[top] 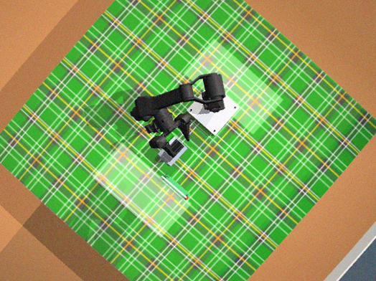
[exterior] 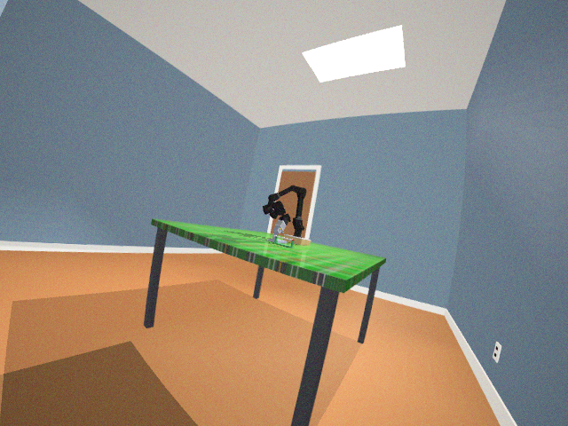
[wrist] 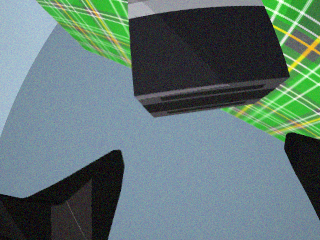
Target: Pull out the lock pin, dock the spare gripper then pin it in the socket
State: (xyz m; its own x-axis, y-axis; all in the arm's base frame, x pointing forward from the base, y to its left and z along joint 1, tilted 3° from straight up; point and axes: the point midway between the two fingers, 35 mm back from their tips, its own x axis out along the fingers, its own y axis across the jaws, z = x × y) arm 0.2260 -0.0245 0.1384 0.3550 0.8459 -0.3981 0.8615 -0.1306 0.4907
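Now: the green translucent block 160 mm ahead of my gripper tip, 90 mm to the left of it and 160 mm below it. Round my gripper tip: spare gripper (40 mm ahead, 20 mm to the right, 60 mm below); then socket (50 mm ahead, 20 mm to the right, 130 mm below).
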